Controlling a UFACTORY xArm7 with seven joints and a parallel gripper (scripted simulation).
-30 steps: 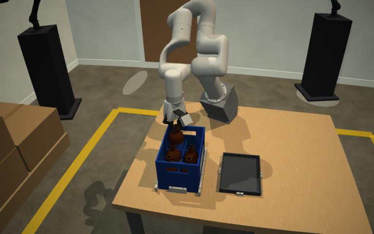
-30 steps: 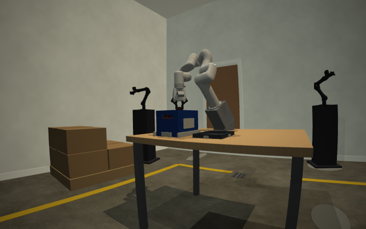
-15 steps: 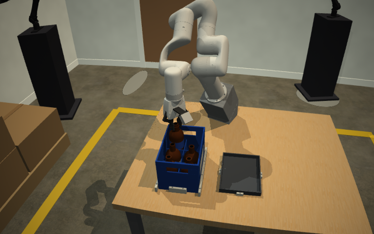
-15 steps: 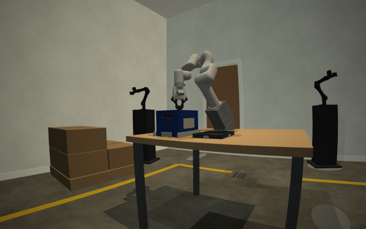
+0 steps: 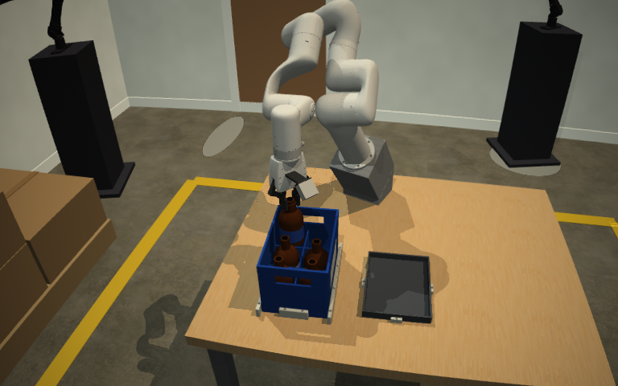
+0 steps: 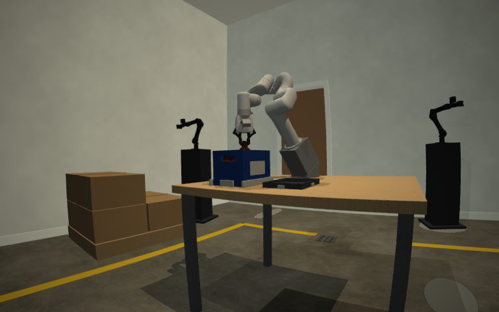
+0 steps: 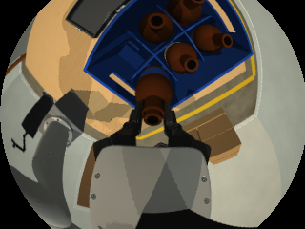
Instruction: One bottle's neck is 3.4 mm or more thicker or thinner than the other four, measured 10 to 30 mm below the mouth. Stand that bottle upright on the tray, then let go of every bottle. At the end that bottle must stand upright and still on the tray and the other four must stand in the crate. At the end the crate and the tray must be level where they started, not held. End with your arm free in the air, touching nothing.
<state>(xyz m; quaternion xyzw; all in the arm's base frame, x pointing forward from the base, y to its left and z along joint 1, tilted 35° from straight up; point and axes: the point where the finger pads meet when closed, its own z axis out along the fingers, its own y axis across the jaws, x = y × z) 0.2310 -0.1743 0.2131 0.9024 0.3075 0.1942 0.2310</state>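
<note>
Right now the brown bottle is 70 mm below my hand. The rest, counted from my hand: glass bottle: 90 mm ahead, 20 mm to the right, 140 mm below; dark tray: 150 mm ahead, 300 mm to the left, 220 mm below; blue crate: 100 mm ahead, 20 mm to the left, 140 mm below.
</note>
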